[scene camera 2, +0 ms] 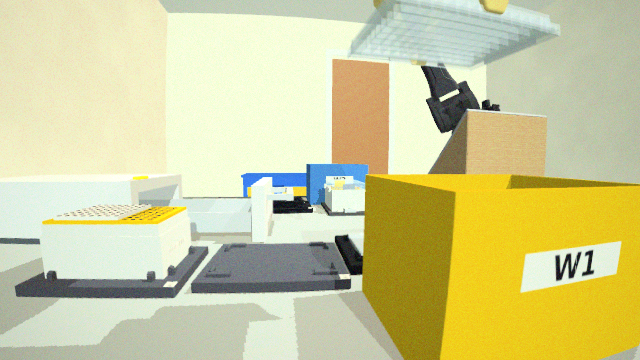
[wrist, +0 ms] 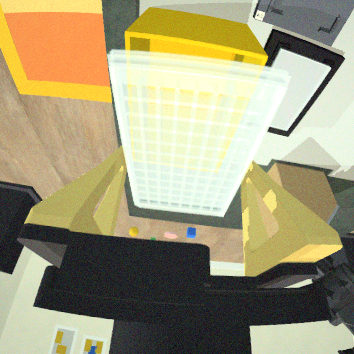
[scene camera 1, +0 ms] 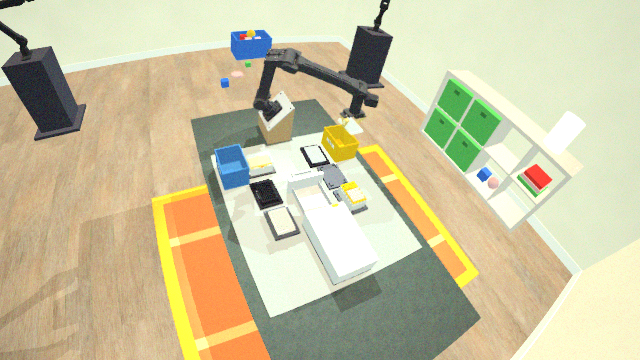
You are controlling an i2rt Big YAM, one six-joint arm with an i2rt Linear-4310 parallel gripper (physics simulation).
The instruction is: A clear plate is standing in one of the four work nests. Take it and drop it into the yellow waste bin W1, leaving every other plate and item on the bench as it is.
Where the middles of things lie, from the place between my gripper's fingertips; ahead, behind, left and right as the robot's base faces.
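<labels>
White machine [scene camera 2: 37, 198]: 40 cm ahead of my hand, 32 cm to the right, 17 cm below. Tip box [scene camera 2: 104, 241]: my gripper 31 cm short of it, 12 cm to the left of it, 18 cm above it.
</labels>
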